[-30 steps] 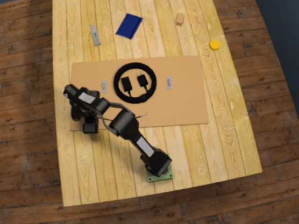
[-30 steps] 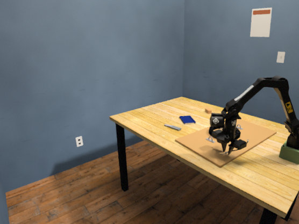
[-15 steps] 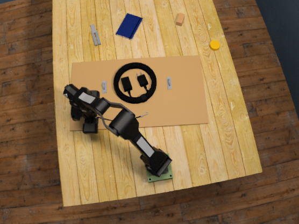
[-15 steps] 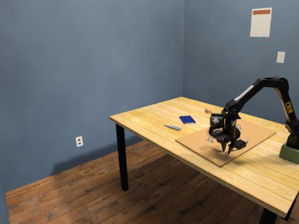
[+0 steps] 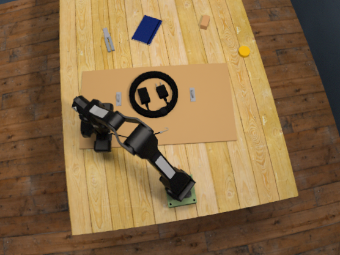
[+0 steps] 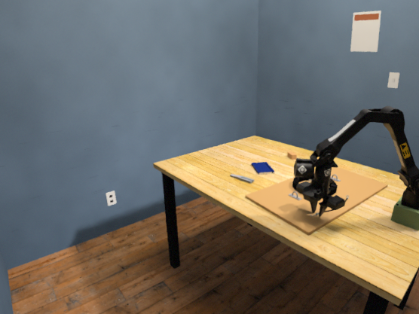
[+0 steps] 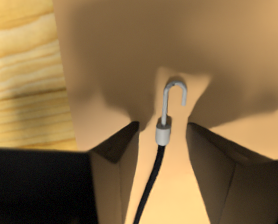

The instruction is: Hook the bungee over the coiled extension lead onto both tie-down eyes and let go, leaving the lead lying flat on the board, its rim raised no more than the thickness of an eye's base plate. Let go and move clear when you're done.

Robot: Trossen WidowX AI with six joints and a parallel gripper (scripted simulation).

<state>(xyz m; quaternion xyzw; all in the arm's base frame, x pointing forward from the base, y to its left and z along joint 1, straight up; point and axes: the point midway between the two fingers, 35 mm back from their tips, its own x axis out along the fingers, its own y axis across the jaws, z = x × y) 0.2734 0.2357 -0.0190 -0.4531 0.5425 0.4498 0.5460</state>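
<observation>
My hand is 120 mm short of the black coiled extension lead, 210 mm to the left of it and 20 mm above it. The rest, counted from my hand: tan block: 440 mm ahead, 490 mm to the right, 30 mm below; then board: 90 mm ahead, 210 mm to the right, 40 mm below; then yellow disc: 260 mm ahead, 630 mm to the right, 40 mm below.
</observation>
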